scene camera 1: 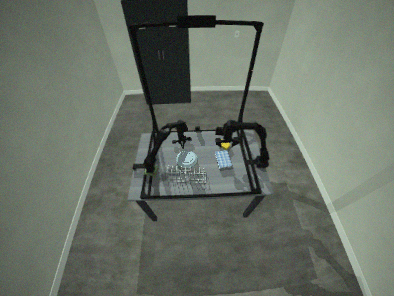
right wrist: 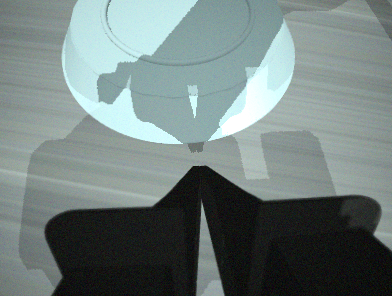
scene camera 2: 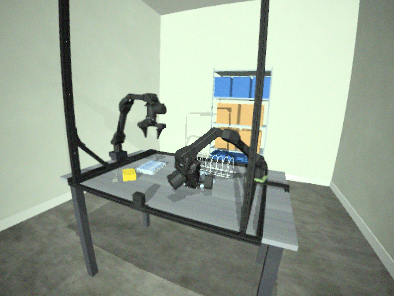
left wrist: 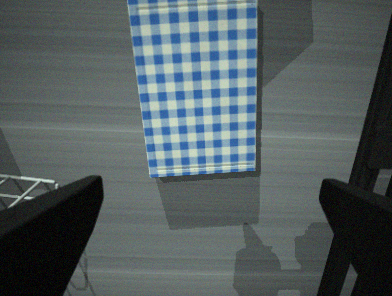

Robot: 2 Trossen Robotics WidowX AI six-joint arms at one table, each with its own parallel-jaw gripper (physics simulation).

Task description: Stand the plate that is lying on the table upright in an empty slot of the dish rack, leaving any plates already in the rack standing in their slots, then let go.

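Frame: origin at the left arm's base, x left, y back, z up, level; millimetres.
Where they show: left gripper, fingertip midpoint: (scene camera 1: 226,147) (scene camera 2: 151,138) (left wrist: 212,187); right gripper, fingertip midpoint: (scene camera 1: 183,148) (right wrist: 199,172) (scene camera 2: 194,187); left arm's base, link origin: (scene camera 1: 262,160) (scene camera 2: 118,151); right arm's base, link origin: (scene camera 1: 150,169) (scene camera 2: 256,176).
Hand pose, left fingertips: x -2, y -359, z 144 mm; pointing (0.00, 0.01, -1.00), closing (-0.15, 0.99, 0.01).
Each offset is from my left fingertips to the top centre of the thing. "spot": to the spot under its first point.
A light blue plate {dx +6, dy -340, dz -171 mm} (scene camera 1: 187,159) (right wrist: 175,80) lies flat on the table, beside the wire dish rack {spot: dx +127, dy -186, dz -197 mm} (left wrist: 30,179); a round ring shows on its upper face. The rack also shows in both scene views, too small to tell its slots or any plates in them apart. My right gripper (scene camera 1: 183,148) (right wrist: 199,172) is shut and empty, pointing down just short of the plate's near edge in the right wrist view. In scene camera 2 the right arm hides most of the plate. My left gripper (scene camera 1: 227,144) (scene camera 2: 152,136) (left wrist: 212,187) is open and empty, high above the table, away from the plate.
A blue-and-white checked cloth {dx -11, dy -2, dz -176 mm} (scene camera 1: 223,160) (scene camera 2: 151,167) (left wrist: 200,85) lies flat on the table. A yellow block {dx -189, dy +5, dz -171 mm} (scene camera 1: 226,145) (scene camera 2: 129,174) is near it. Black frame posts (scene camera 1: 251,70) (scene camera 2: 70,100) stand at the table's sides, with a rail along its edge.
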